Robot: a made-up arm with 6 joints. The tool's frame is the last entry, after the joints.
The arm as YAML. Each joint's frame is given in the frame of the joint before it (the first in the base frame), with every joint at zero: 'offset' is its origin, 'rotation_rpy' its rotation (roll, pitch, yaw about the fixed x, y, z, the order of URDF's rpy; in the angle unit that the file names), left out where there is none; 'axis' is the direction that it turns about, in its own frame. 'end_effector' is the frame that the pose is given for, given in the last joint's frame.
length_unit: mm
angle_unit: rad
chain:
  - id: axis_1
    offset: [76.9, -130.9, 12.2]
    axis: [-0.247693, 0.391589, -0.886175]
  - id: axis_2
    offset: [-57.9, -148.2, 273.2]
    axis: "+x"
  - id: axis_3
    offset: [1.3, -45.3, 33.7]
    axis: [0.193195, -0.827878, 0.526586]
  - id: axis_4
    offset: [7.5, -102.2, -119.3]
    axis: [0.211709, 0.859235, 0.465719]
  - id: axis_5
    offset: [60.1, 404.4, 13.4]
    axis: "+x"
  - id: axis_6
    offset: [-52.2, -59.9, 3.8]
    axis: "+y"
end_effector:
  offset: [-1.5, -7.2, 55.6]
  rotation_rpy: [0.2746, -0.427, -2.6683]
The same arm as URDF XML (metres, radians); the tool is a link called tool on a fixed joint. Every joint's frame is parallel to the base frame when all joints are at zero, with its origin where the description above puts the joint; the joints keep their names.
<robot name="arm">
<joint name="tool_joint" type="fixed"><parent link="link6"/><child link="tool"/><origin xyz="-0.0015 -0.0072 0.0556" rpy="0.2746 -0.4270 -2.6683"/></joint>
<joint name="axis_6" type="continuous"><parent link="link5"/><child link="link6"/><origin xyz="-0.0522 -0.0599 0.0038"/><axis xyz="0 1 0"/></joint>
<joint name="axis_5" type="continuous"><parent link="link4"/><child link="link5"/><origin xyz="0.0601 0.4044 0.0134"/><axis xyz="1 0 0"/></joint>
<joint name="axis_4" type="continuous"><parent link="link3"/><child link="link4"/><origin xyz="0.0075 -0.1022 -0.1193"/><axis xyz="0.211709 0.859235 0.465719"/></joint>
<joint name="axis_3" type="continuous"><parent link="link2"/><child link="link3"/><origin xyz="0.0013 -0.0453 0.0337"/><axis xyz="0.193195 -0.827878 0.526586"/></joint>
<joint name="axis_2" type="continuous"><parent link="link1"/><child link="link2"/><origin xyz="-0.0579 -0.1482 0.2732"/><axis xyz="1 0 0"/></joint>
<joint name="axis_1" type="continuous"><parent link="base"/><child link="link1"/><origin xyz="0.0769 -0.1309 0.0122"/><axis xyz="-0.247693 0.391589 -0.886175"/></joint>
<link name="base"/>
<link name="link1"/>
<link name="link2"/>
<link name="link3"/>
<link name="link4"/>
<link name="link5"/>
<link name="link6"/>
<link name="tool"/>
</robot>

